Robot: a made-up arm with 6 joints.
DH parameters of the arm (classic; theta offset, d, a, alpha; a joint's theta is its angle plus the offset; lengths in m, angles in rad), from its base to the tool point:
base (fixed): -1.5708 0.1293 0 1.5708
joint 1: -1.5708 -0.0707 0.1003 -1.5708
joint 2: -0.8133 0 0.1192 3.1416
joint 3: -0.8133 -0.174 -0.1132 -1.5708
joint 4: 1.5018 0 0.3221 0
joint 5: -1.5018 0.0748 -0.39 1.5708
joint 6: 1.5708 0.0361 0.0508 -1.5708
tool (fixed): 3.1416 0.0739 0 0
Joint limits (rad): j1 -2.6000..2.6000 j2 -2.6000..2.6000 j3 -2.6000..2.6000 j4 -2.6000..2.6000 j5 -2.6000..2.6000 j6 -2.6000..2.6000
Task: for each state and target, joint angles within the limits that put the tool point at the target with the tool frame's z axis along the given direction. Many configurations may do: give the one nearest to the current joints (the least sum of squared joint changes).
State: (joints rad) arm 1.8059 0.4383 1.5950 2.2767 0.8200 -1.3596
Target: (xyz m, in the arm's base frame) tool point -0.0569 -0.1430 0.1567 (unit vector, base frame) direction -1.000 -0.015 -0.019
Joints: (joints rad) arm 1.6739 0.9735 1.4341 2.2350 0.8618 -1.0968
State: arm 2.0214 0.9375 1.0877 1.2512 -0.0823 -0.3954
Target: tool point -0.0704 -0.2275 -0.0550 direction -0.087 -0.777 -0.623
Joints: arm 1.4493 1.0914 0.4475 1.9117 0.5319 -0.6163
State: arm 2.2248 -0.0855 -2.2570 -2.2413 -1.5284 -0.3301
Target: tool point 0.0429 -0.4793 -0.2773 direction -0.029 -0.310 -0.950
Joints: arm 2.0474 -0.4469 -2.1482 -2.5794 -2.1410 0.1636
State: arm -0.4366 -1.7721 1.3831 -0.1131 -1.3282 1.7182
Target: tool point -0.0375 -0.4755 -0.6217 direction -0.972 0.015 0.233
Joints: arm -0.5299 -1.7046 1.5153 0.0106 -0.8519 1.7471
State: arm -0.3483 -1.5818 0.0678 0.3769 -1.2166 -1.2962
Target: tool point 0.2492 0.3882 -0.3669 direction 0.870 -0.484 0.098
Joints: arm -1.0253 -2.2179 0.8111 0.9185 -0.4875 -1.9828
